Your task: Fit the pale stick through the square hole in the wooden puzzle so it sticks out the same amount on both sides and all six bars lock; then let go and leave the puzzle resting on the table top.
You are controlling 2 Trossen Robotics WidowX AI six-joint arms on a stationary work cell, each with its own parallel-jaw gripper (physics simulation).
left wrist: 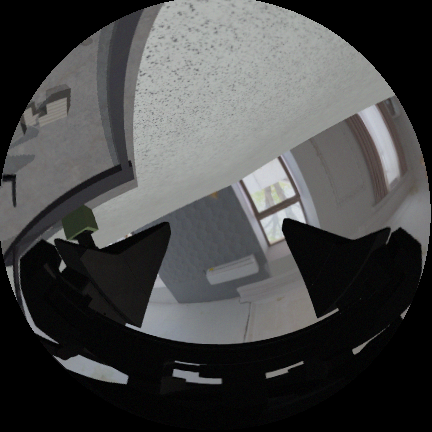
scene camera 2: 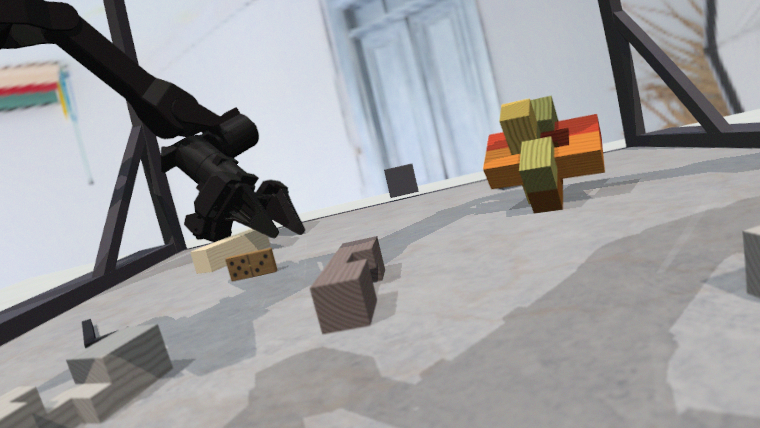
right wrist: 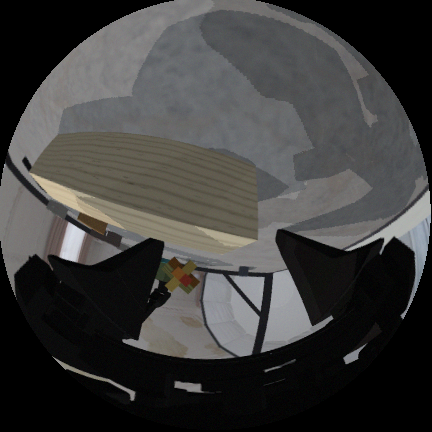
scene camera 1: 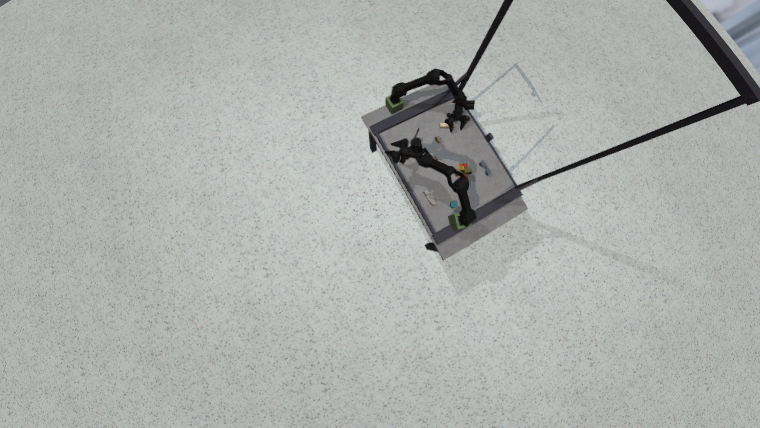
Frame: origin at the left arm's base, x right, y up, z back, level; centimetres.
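Where they show: left gripper, between the fingertips: (left wrist: pixel 227 225) (scene camera 1: pixel 387 148); right gripper, between the fingertips: (scene camera 2: pixel 291 233) (scene camera 1: pixel 455 131); left arm's base, origin of its link: (scene camera 1: pixel 463 220); right arm's base, origin of its link: (left wrist: pixel 82 234) (scene camera 1: pixel 394 99).
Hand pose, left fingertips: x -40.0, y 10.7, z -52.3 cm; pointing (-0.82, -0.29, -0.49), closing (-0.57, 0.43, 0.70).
Things, the pixels of their top centre, and the offset from my left fingertips.
- pale stick, centre of its top: (right wrist: pixel 91 209) (scene camera 2: pixel 229 238) (scene camera 1: pixel 447 124) dx +51.2, dy -19.6, dz -19.9 cm
- wooden puzzle, centre of its top: (scene camera 2: pixel 539 141) (right wrist: pixel 175 278) dx +50.3, dy -15.7, dz +19.0 cm
- domino, centre of its top: (scene camera 2: pixel 248 253) (right wrist: pixel 90 227) (scene camera 1: pixel 437 139) dx +40.8, dy -20.0, dz -9.8 cm
- brown notched block, centre of its top: (scene camera 2: pixel 349 257) (right wrist: pixel 102 240) dx +30.8, dy -19.6, dz +5.5 cm
- grey notched block, centre of its top: (scene camera 2: pixel 60 371) (right wrist: pixel 53 213) dx +15.9, dy -19.6, dz -3.9 cm
- teal object, centre of its top: (scene camera 1: pixel 454 204) dx +40.7, dy -20.5, dz +40.2 cm
- blue-grey object, centre of its top: (right wrist: pixel 242 275) (scene camera 1: pixel 486 167) dx +71.1, dy -19.6, dz +18.2 cm
The pale stick (scene camera 1: pixel 443 125) (scene camera 2: pixel 218 252) (right wrist: pixel 150 185) lies flat on the table top, apart from the puzzle. The wooden puzzle (scene camera 1: pixel 463 170) (scene camera 2: pixel 579 151) (right wrist: pixel 181 275) of red, orange, yellow, olive and brown bars rests on the table; a dark gap shows between its bars in scene camera 2. My right gripper (scene camera 1: pixel 458 129) (scene camera 2: pixel 288 233) (right wrist: pixel 220 238) is open and empty, close to the stick, with its fingers a little above the table. My left gripper (scene camera 1: pixel 391 149) (left wrist: pixel 227 225) is open and empty near the table's left edge, away from both.
A domino (scene camera 1: pixel 437 139) (scene camera 2: pixel 251 264) lies beside the stick. A brown notched block (scene camera 2: pixel 345 289) and a grey notched block (scene camera 2: pixel 130 356) lie nearer scene camera 2. A teal object (scene camera 1: pixel 453 204) lies near the left arm's base. A blue-grey object (scene camera 1: pixel 485 168) lies beyond the puzzle.
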